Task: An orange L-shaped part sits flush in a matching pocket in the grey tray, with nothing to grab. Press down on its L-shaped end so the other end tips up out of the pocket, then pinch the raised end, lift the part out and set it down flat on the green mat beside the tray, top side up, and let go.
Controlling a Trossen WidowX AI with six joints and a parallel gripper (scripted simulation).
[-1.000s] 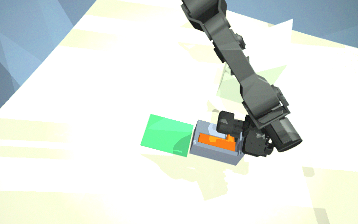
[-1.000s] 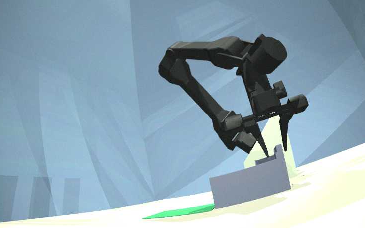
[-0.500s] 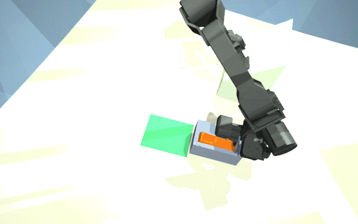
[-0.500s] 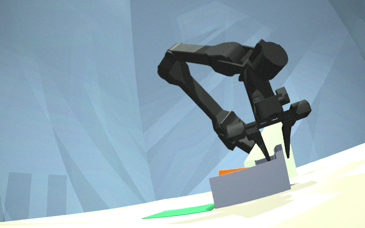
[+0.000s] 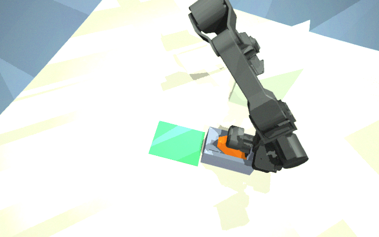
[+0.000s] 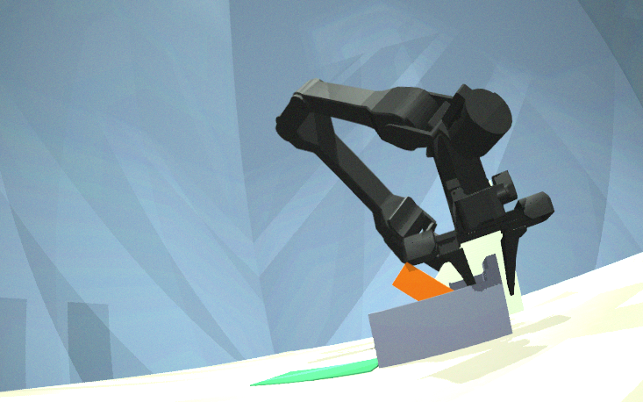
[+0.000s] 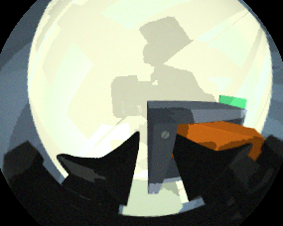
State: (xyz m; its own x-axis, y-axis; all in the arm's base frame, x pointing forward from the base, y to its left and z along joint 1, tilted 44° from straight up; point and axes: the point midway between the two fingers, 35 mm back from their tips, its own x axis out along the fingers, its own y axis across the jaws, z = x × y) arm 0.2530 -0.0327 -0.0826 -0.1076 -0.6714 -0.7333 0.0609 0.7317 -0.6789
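Now: the orange L-shaped part 1 cm behind my gripper tip, 5 cm to the right of it and 1 cm above it. Round my gripper tip: green mat (2 cm behind, 22 cm to the right, 5 cm below).
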